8 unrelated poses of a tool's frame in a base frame.
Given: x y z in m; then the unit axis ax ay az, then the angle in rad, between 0 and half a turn.
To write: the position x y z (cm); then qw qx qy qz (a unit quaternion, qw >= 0). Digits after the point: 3 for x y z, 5 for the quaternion.
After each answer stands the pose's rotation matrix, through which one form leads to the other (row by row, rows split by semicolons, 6 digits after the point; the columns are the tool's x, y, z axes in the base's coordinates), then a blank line. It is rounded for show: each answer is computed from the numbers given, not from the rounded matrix.
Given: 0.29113, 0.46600, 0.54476, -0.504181, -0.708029, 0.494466, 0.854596
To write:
29.113, 46.600, 54.476, 0.91009, -0.20894, -0.29342, 0.20491
0.743835 -0.250366 -0.619699; 0.495591 0.828710 0.260057; 0.448441 -0.500556 0.740502

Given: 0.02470, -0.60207, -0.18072, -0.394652, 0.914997, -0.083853, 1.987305
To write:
2.470, -60.207, -18.072, 0.54563, -0.33073, 0.76679, -0.07027
-0.185808 -0.430513 0.883252; -0.583881 0.771362 0.253146; -0.790290 -0.468678 -0.394694

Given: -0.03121, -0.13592, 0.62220, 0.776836, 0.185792, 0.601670, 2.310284
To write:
-3.121, -13.592, 62.220, 0.40379, 0.71069, 0.16997, 0.55044
0.336252 -0.202927 0.919650; 0.686118 -0.616128 -0.386819; 0.645118 0.761056 -0.067943

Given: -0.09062, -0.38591, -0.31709, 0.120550, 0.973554, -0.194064, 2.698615
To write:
-9.062, -38.591, -31.709, 0.21968, 0.11761, 0.94977, -0.18932
-0.875817 0.306578 0.372765; 0.140214 0.900651 -0.411299; -0.461827 -0.307956 -0.831793

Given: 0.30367, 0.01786, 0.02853, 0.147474, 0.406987, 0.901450, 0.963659
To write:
30.367, 1.786, 2.853, 0.88615, 0.06834, 0.18860, 0.41773
0.579859 -0.714570 0.391348; 0.766125 0.641657 0.036449; -0.277157 0.278686 0.919521

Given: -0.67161, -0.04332, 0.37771, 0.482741, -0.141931, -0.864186, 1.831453
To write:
-67.161, -4.332, 37.771, 0.60921, 0.38282, -0.11255, -0.68530
0.035381 0.748821 -0.661827; -0.921168 -0.232379 -0.312170; -0.387554 0.620699 0.681568

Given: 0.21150, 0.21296, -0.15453, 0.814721, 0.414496, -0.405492, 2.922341
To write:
21.150, 21.296, -15.453, 0.10941, 0.80983, 0.41201, -0.40306
0.335588 0.755506 -0.562664; 0.579118 -0.636560 -0.509327; -0.742969 -0.154925 -0.651150

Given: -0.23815, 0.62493, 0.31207, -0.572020, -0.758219, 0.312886, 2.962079
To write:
-23.815, 62.493, 31.207, 0.08964, -0.56972, -0.75517, 0.31163
-0.334775 0.804597 -0.490459; 0.916329 0.156623 -0.368525; -0.219697 -0.572794 -0.789709

